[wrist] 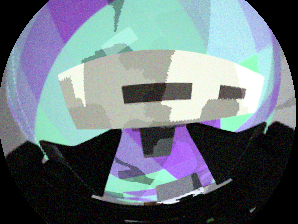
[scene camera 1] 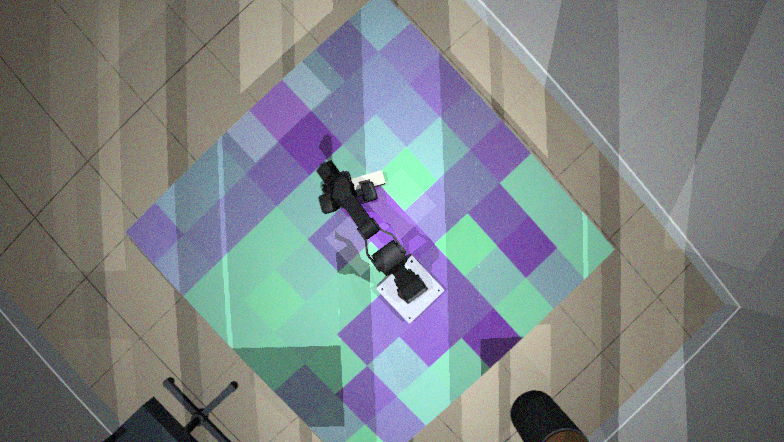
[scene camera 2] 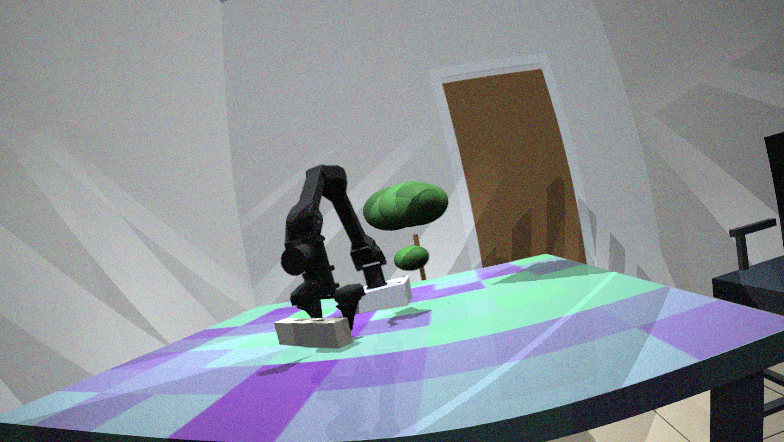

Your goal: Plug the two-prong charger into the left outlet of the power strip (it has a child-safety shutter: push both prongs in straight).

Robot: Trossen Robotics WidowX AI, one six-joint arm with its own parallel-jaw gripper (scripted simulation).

Labels:
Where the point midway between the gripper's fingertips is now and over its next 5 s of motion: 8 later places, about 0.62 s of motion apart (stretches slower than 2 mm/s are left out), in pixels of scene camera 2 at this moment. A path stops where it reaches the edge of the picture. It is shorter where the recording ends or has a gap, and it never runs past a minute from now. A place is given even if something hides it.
My gripper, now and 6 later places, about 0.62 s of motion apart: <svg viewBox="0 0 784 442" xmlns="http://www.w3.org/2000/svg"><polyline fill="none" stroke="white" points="336,330 337,330 338,329 341,327 347,325 352,323 336,295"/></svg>

